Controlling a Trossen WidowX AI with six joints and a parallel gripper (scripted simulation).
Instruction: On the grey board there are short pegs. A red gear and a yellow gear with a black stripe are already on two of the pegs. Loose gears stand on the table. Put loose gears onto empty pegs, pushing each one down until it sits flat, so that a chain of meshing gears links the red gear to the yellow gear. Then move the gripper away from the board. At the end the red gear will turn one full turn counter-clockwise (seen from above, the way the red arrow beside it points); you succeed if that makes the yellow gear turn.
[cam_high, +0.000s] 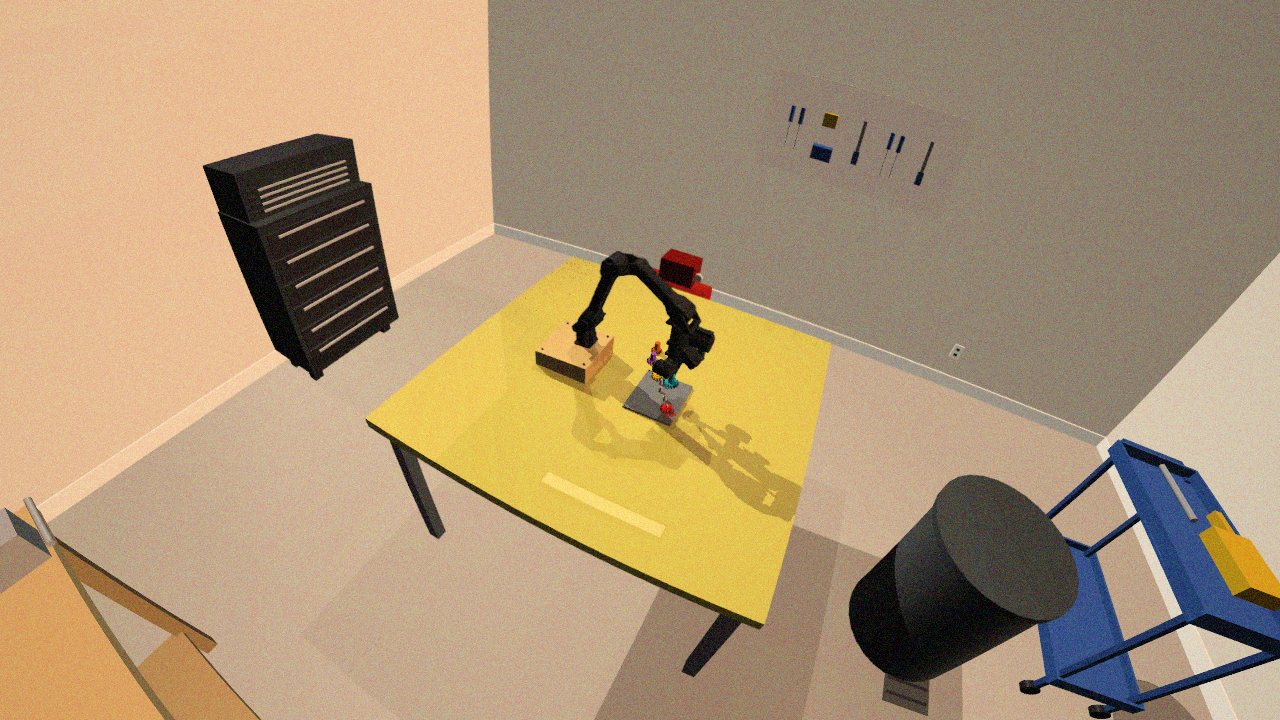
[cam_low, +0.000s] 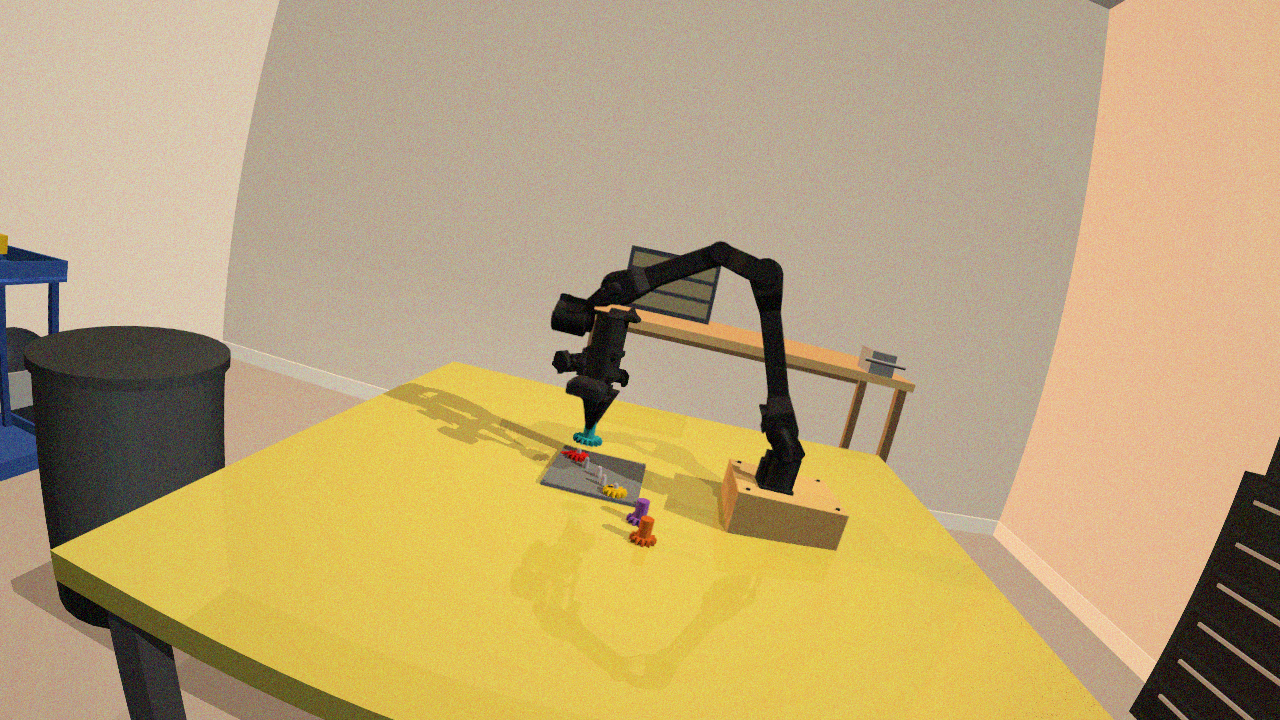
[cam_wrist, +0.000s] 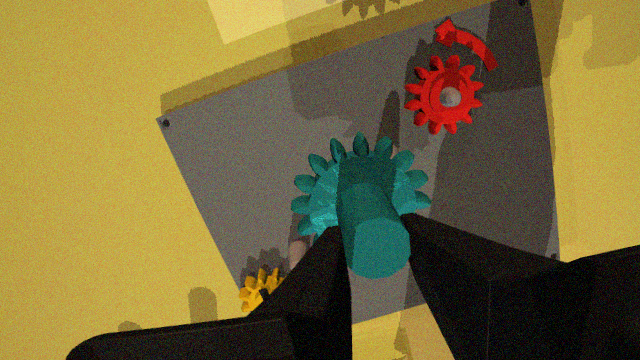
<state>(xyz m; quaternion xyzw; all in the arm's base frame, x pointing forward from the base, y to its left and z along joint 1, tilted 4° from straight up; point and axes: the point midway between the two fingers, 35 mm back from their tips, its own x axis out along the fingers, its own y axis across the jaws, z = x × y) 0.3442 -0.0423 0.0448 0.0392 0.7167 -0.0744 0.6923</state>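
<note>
My gripper tip is 90 mm above the grey board, 30 mm past it and 10 mm to the left of it. Also, from my gripper tip: red gear 80 mm below, 60 mm to the right, 20 mm ahead; then teal gear 10 mm below; then yellow gear 80 mm below, 70 mm to the left, 70 mm behind.
</note>
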